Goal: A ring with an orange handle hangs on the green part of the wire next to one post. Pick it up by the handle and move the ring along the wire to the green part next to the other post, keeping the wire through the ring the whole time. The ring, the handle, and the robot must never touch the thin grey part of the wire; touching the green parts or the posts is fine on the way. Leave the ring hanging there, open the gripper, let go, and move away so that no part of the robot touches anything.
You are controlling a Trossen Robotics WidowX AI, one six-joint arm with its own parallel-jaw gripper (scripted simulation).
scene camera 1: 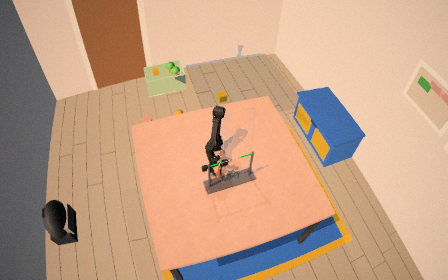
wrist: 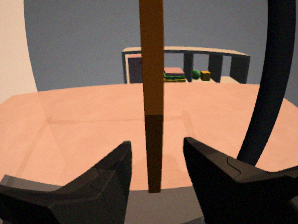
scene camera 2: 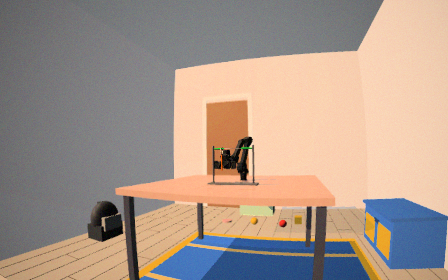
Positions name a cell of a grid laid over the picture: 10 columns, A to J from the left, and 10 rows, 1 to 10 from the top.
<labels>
A wire frame (scene camera 1: E7) is 2.03 m from the lens.
</labels>
